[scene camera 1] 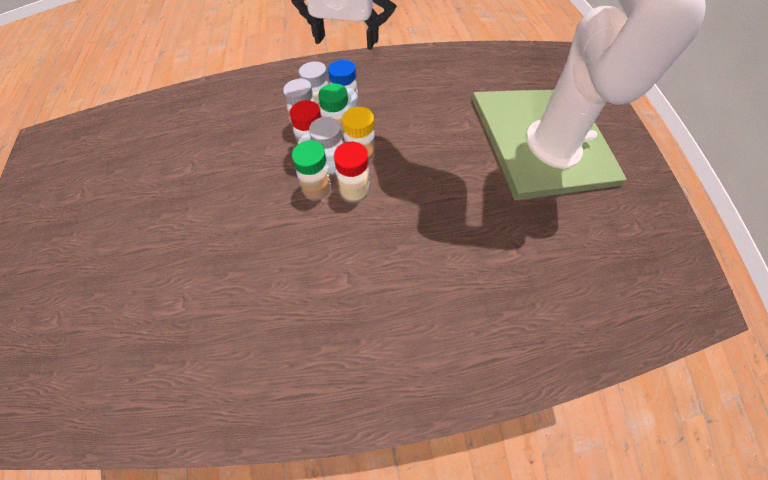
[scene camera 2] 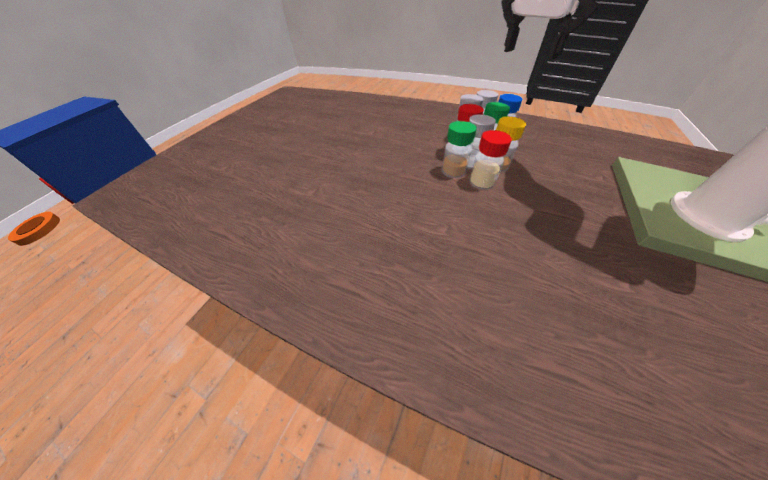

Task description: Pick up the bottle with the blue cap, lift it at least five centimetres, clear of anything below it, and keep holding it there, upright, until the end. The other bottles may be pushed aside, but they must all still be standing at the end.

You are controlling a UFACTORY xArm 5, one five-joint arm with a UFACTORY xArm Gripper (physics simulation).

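Places are measured from the arm's base along level axes (x down, y ahead, z right), in millimetres.
Pixels of known places: gripper, fingertip midpoint: (scene camera 1: pixel 345 42) (scene camera 2: pixel 529 54); arm's base, link origin: (scene camera 1: pixel 554 144) (scene camera 2: pixel 707 216).
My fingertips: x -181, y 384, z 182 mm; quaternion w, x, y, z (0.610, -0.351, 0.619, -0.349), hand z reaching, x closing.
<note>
For each thing: its top centre in the pictures, then the offset to it from my fingertips.
- blue-capped bottle, top centre: (scene camera 1: pixel 341 67) (scene camera 2: pixel 511 97) dy +1, dx +101, dz +57 mm
- grey-capped bottle, top centre: (scene camera 1: pixel 312 69) (scene camera 2: pixel 487 93) dy +58, dx +101, dz +72 mm
- green-capped bottle, top centre: (scene camera 1: pixel 332 92) (scene camera 2: pixel 497 106) dy +34, dx +101, dz -12 mm
- yellow-capped bottle, top centre: (scene camera 1: pixel 357 117) (scene camera 2: pixel 512 121) dy +6, dx +101, dz -90 mm
The blue-capped bottle (scene camera 1: pixel 342 73) (scene camera 2: pixel 510 103) stands upright at the back right corner of a tight cluster of bottles; its body is mostly hidden. A grey-capped bottle (scene camera 1: pixel 313 74) (scene camera 2: pixel 487 96) stands to its left and a green-capped bottle (scene camera 1: pixel 333 97) (scene camera 2: pixel 496 112) in front of it. A yellow-capped bottle (scene camera 1: pixel 358 122) (scene camera 2: pixel 511 129) stands further forward on the right. My gripper (scene camera 1: pixel 342 44) (scene camera 2: pixel 532 52) is open and empty, pointing down, high above the table; it shows beyond the back of the cluster in both views.
More bottles stand in front, including a red-capped one (scene camera 1: pixel 351 159) (scene camera 2: pixel 495 143) and a green-capped one (scene camera 1: pixel 309 157) (scene camera 2: pixel 461 133), all upright. The arm's base stands on a green board (scene camera 1: pixel 498 113) (scene camera 2: pixel 640 186) to the right. The table's back edge runs close behind the cluster.
</note>
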